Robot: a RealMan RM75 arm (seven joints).
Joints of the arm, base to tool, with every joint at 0 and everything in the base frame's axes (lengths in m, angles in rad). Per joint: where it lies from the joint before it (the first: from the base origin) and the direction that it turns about. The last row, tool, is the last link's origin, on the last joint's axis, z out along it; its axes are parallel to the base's.
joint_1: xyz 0.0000 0.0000 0.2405 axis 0 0 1
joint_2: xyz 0.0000 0.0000 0.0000 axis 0 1 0
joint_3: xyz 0.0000 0.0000 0.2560 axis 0 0 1
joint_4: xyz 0.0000 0.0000 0.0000 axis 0 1 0
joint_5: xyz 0.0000 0.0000 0.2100 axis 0 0 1
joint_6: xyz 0.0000 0.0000 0.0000 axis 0 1 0
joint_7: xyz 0.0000 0.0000 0.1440 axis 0 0 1
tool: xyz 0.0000 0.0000 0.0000
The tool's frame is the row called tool.
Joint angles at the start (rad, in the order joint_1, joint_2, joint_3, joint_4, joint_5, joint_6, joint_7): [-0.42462 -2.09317 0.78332 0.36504 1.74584 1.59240 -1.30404]
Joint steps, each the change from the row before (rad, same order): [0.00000 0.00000 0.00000 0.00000 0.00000 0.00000 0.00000]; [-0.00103 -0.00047 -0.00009 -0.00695 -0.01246 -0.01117 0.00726]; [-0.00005 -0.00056 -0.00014 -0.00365 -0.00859 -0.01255 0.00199]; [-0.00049 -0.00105 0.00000 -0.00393 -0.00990 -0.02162 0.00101]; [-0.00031 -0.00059 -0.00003 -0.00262 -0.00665 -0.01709 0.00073]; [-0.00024 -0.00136 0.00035 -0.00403 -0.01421 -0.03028 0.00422]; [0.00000 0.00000 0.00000 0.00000 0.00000 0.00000 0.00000]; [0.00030 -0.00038 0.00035 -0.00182 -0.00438 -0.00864 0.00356]
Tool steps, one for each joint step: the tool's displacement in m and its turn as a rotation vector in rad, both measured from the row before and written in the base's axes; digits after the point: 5 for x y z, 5 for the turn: [0.00000 0.00000 0.00000 0.00000 0.00000 0.00000]; [-0.00040 0.00148 -0.00048 0.01303 -0.00115 0.00823]; [-0.00090 0.00139 -0.00041 0.00948 0.00176 0.01108]; [-0.00162 0.00230 -0.00084 0.01231 0.00627 0.01778]; [-0.00144 0.00175 -0.00058 0.00910 0.00610 0.01370]; [-0.00248 0.00321 -0.00082 0.01916 0.01079 0.02280]; [0.00000 0.00000 0.00000 0.00000 0.00000 0.00000]; [-0.00084 0.00071 -0.00032 0.00626 0.00375 0.00562]
